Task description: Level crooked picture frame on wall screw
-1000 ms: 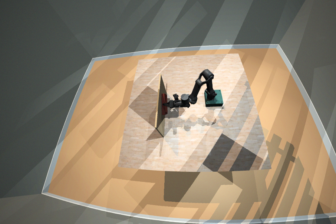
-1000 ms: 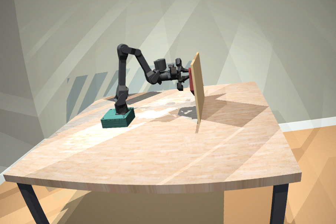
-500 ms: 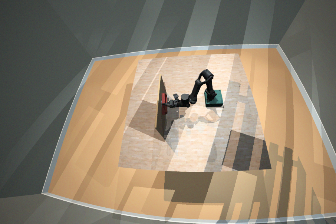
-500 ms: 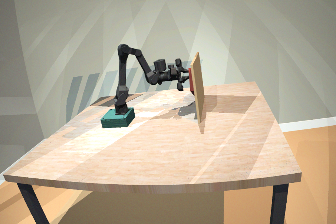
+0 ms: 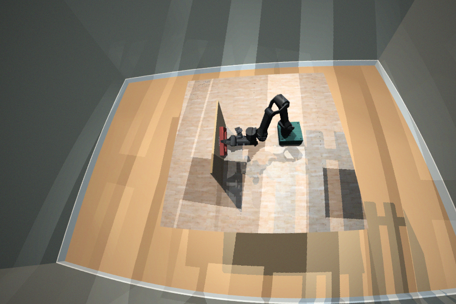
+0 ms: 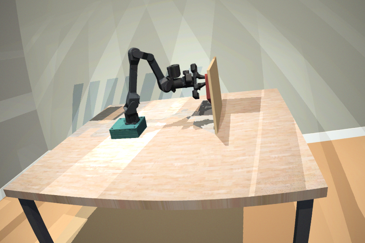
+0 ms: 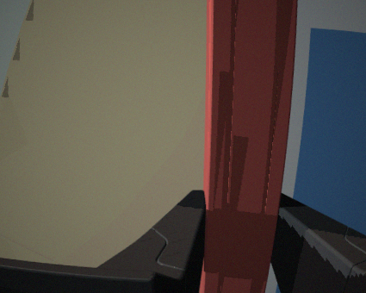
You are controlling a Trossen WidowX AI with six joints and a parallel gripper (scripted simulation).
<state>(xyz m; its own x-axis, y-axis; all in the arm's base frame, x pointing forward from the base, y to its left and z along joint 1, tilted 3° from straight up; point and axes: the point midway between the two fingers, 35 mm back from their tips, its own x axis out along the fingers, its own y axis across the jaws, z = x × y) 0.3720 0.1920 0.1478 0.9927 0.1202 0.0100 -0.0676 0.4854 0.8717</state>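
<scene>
Right now my gripper tip is 50 mm above the picture frame, 20 mm to the left of it and 10 mm short of it. From my gripper tip the other things lie so: wall panel (60 mm below, 20 mm ahead, 10 mm to the right).
</scene>
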